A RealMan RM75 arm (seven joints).
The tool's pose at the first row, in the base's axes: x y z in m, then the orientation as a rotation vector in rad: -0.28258, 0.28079, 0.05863, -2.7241, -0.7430, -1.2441
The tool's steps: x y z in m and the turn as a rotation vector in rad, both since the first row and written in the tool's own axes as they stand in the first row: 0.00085, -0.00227, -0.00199, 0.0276, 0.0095, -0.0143; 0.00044, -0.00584, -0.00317, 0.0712, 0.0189, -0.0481; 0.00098, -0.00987, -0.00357, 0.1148, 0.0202, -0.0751; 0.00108, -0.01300, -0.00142, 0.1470, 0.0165, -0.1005; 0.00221, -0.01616, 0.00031, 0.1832, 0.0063, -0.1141; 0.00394, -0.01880, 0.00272, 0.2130, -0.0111, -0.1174
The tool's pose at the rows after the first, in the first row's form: -0.28451, 0.28265, 0.06026, -2.6939, -0.7741, -1.2392; -0.28716, 0.28535, 0.06024, -2.6495, -0.8388, -1.2261; -0.28894, 0.28903, 0.06032, -2.6112, -0.8930, -1.2012; -0.28878, 0.29235, 0.05849, -2.5854, -0.9404, -1.1777; -0.28836, 0.29602, 0.05769, -2.5622, -0.9724, -1.1415; -0.28689, 0.29963, 0.05694, -2.5506, -0.9880, -1.0996
